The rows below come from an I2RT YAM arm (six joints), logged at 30 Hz.
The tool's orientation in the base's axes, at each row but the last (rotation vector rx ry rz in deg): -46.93, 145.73, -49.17; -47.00, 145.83, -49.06; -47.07, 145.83, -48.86; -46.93, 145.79, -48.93; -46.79, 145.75, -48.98; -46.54, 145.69, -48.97; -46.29, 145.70, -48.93; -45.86, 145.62, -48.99; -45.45, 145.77, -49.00
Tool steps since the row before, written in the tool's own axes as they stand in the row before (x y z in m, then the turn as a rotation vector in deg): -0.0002, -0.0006, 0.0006, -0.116, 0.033, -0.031; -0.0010, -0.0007, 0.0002, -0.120, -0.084, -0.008; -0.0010, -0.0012, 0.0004, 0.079, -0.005, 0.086; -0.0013, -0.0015, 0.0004, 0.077, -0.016, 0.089; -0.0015, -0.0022, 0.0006, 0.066, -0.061, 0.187; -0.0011, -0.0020, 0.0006, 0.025, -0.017, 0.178; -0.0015, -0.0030, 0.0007, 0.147, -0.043, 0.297; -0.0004, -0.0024, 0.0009, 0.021, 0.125, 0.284; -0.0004, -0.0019, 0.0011, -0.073, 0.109, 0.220
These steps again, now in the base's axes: 0.0007, -0.0005, -0.0001, 0.062, 0.107, 0.017; 0.0012, 0.0001, 0.0004, 0.125, 0.022, 0.074; 0.0015, -0.0003, 0.0006, -0.019, -0.090, -0.072; 0.0018, -0.0004, 0.0008, -0.011, -0.097, -0.068; 0.0024, -0.0008, 0.0011, 0.062, -0.163, -0.112; 0.0020, -0.0009, 0.0010, 0.072, -0.105, -0.128; 0.0027, -0.0014, 0.0016, 0.043, -0.249, -0.219; 0.0017, -0.0017, 0.0009, 0.068, -0.056, -0.298; 0.0016, -0.0015, 0.0004, 0.118, 0.019, -0.226
